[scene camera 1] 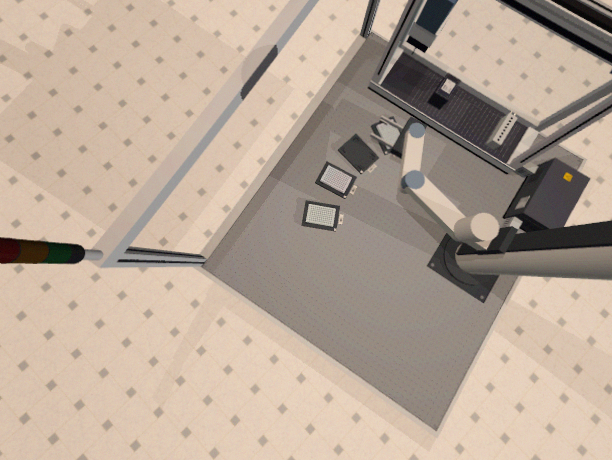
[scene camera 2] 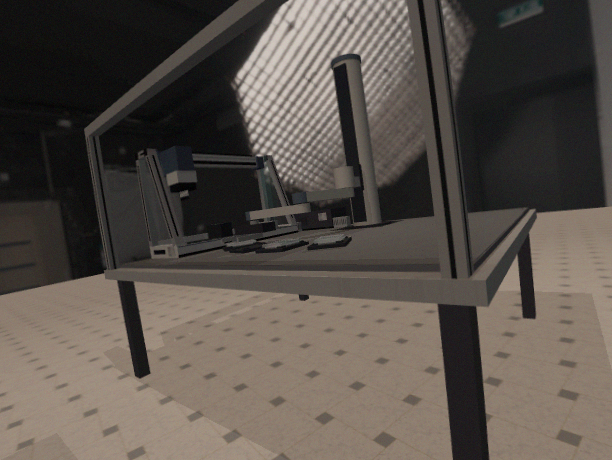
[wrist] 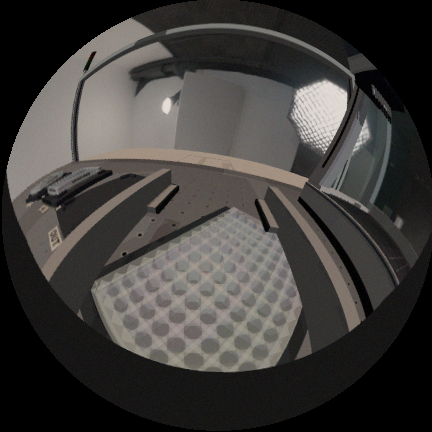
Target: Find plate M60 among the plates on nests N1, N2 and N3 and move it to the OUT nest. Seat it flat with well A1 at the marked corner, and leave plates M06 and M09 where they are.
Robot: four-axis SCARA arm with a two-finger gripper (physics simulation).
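Pixels of known places: gripper, fingertip midpoint: [scene camera 1: 375,125] [scene camera 2: 229,240] [wrist: 218,185]; arm's base, link origin: [scene camera 1: 468,257].
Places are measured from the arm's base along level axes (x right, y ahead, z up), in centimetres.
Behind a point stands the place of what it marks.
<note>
A clear-white well plate [scene camera 1: 389,132] {y 63.5, x 29.7, z 3.6 cm} [wrist: 200,290] {y 62.1, x 28.1, z 3.1 cm} lies under my gripper [scene camera 1: 378,127] {y 70.7, x 27.5, z 5.6 cm} [wrist: 218,185] {y 70.7, x 27.5, z 5.6 cm}, on a dark nest at the top of the row. It is turned at an angle to the fingers. The fingers are open, one on each side of the plate, with no grip on it. The OUT nest [scene camera 1: 358,153] {y 70.2, x 12.7, z 2.5 cm} [wrist: 90,200] {y 67.8, x 11.3, z 2.5 cm} is a bare black nest beside it, partly behind a finger in the wrist view. Two more plates sit on their nests, a pinkish-white one [scene camera 1: 337,179] {y 71.5, x -4.4, z 3.8 cm} and a pale one [scene camera 1: 321,215] {y 68.3, x -22.9, z 3.5 cm}. Plate names and the A1 corner are not readable.
A framed station with a dark deck [scene camera 1: 465,117] {y 37.3, x 55.1, z 6.2 cm} stands beside the gripper. A dark box [scene camera 1: 552,192] {y -9.7, x 40.0, z 12.8 cm} with a yellow label stands near the arm's column [scene camera 1: 550,262] {y 4.2, x -6.2, z 46.1 cm} [scene camera 2: 362,140] {y 4.6, x -5.9, z 45.3 cm}. A frame post [scene camera 2: 440,140] {y 104.4, x -70.8, z 21.3 cm} rises at the table's corner.
</note>
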